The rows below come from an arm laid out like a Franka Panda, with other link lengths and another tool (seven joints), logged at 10 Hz.
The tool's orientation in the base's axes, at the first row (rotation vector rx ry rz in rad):
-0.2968 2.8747 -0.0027
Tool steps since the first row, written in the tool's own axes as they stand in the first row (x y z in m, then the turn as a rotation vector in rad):
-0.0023 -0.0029 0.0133 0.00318 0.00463 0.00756
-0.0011 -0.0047 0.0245 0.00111 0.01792 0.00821
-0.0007 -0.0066 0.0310 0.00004 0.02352 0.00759
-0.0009 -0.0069 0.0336 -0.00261 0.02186 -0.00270
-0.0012 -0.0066 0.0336 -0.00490 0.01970 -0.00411
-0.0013 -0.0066 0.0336 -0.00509 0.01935 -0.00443
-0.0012 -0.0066 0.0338 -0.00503 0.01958 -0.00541
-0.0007 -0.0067 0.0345 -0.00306 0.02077 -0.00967
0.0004 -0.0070 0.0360 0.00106 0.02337 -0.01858
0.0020 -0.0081 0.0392 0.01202 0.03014 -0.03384
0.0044 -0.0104 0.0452 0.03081 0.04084 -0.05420
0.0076 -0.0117 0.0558 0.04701 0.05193 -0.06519
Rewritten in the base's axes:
0.0061 -0.0021 -0.0122 -0.00207 0.00407 -0.00824
0.0081 -0.0038 -0.0233 -0.00262 0.01752 -0.00872
0.0097 -0.0056 -0.0297 -0.00288 0.02320 -0.00801
0.0106 -0.0058 -0.0321 -0.00259 0.02187 0.00266
0.0108 -0.0054 -0.0321 -0.00033 0.02018 0.00465
0.0109 -0.0054 -0.0320 -0.00016 0.01987 0.00502
0.0108 -0.0054 -0.0323 -0.00051 0.02006 0.00595
0.0106 -0.0056 -0.0331 -0.00367 0.02073 0.00955
0.0099 -0.0061 -0.0348 -0.01030 0.02223 0.01709
0.0094 -0.0074 -0.0382 -0.02583 0.02629 0.02897
0.0091 -0.0100 -0.0446 -0.05084 0.03250 0.04375
0.0090 -0.0117 -0.0556 -0.07114 0.03984 0.05008

